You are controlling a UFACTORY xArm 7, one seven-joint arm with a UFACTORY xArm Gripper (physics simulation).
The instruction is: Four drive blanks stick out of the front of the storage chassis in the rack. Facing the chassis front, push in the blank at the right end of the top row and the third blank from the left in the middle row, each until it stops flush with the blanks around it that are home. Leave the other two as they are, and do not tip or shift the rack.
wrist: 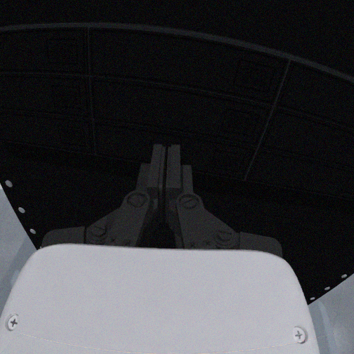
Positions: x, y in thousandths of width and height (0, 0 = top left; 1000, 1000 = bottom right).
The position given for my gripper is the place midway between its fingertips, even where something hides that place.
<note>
In view: my gripper (470, 459) and a black rack (716, 284).
</note>
